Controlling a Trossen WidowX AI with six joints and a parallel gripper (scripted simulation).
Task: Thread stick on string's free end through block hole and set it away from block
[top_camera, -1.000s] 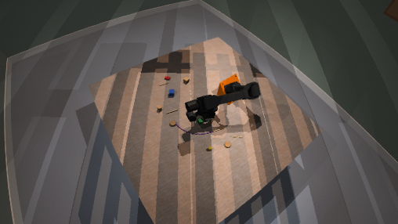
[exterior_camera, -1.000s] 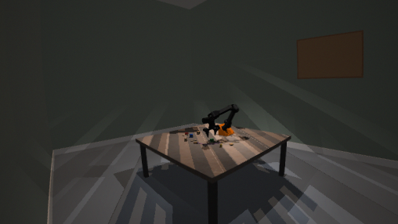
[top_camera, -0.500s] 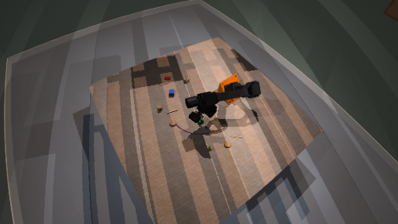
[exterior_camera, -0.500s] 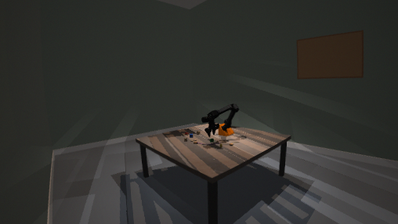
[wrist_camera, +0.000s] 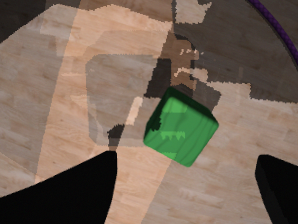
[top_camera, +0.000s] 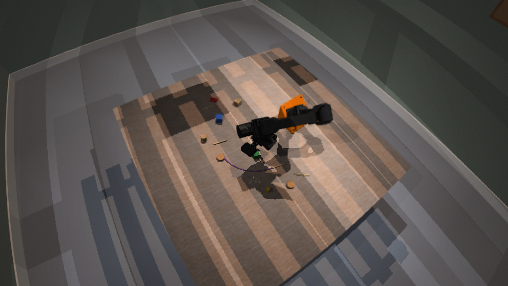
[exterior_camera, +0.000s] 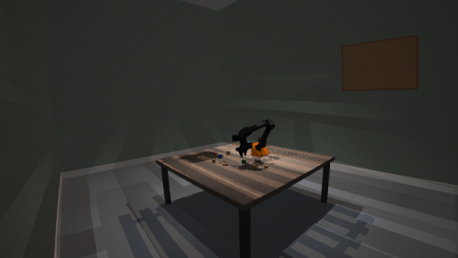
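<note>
Right now the green wooden block is 40 mm below my gripper tip. The rest, counted from my gripper tip: thin wooden stick (100 mm to the left, 60 mm below, 60 mm behind); then round wooden button (160 mm ahead, 80 mm to the right, 50 mm below); then cylinder (220 mm to the right, 180 mm ahead, 40 mm below).
</note>
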